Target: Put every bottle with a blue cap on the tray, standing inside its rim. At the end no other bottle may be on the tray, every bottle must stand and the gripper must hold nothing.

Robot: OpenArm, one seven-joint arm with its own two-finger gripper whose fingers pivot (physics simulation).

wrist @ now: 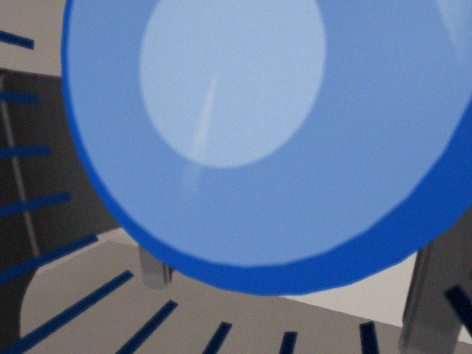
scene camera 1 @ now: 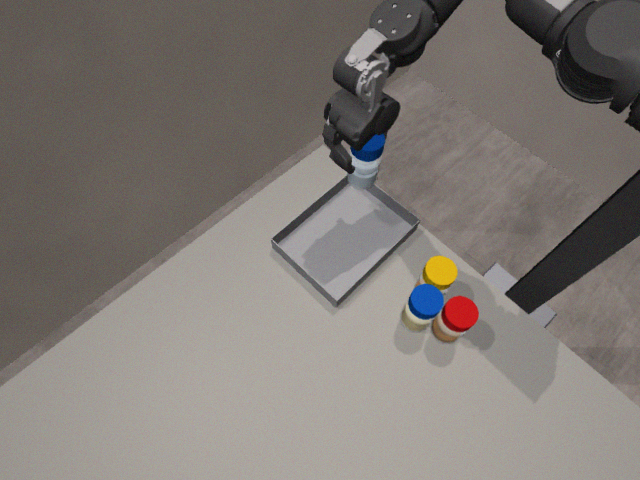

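My gripper [scene camera 1: 360, 166] [wrist: 280, 198] is shut on a clear, pale bottle with a blue cap [scene camera 1: 365, 164] [wrist: 230, 210]. In the scene view it holds the bottle roughly upright and raised, its lower end overlapping the tray's far corner. The cap fills much of the wrist view and hides the bottle's body there. The grey tray [scene camera 1: 305, 273] holds no bottle; a shadow falls across its floor. A second blue-capped bottle [scene camera 1: 424, 303], with a pale yellow body, stands on the table right of the tray. A yellow-capped bottle [scene camera 1: 439, 272] and a red-capped bottle [scene camera 1: 459, 315] stand close beside it.
The three standing bottles form a tight group near the table's [scene camera 1: 217, 361] right edge. The tray's far corner lies near the table's far corner. The dark robot stand [scene camera 1: 578, 248] rises beyond the right edge, and the arm reaches in from the top right.
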